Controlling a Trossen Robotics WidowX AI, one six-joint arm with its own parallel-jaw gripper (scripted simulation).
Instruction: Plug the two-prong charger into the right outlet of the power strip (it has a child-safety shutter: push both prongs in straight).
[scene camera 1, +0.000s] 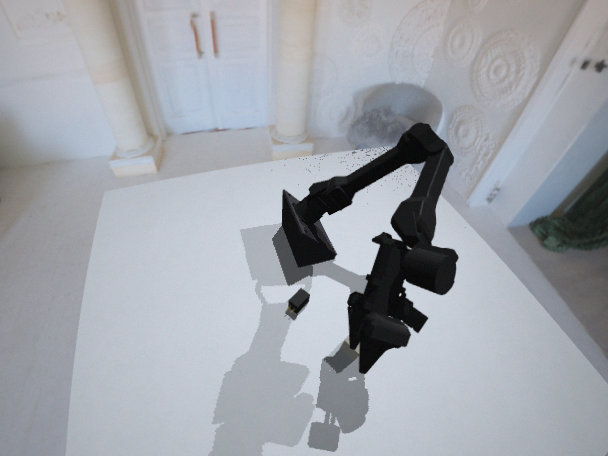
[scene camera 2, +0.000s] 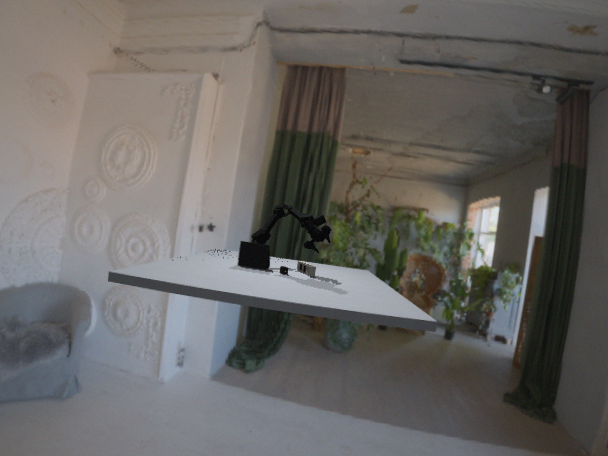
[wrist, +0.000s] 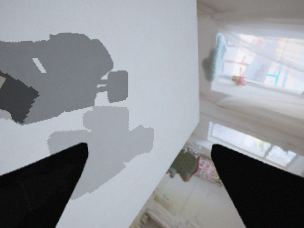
Labels:
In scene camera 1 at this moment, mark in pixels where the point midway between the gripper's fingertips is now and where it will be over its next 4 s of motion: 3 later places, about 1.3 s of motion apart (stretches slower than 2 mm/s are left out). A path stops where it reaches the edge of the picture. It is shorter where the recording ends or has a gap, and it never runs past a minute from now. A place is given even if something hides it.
The gripper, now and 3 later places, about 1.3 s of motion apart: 356, 359; 298, 300; 299, 298; 301, 290

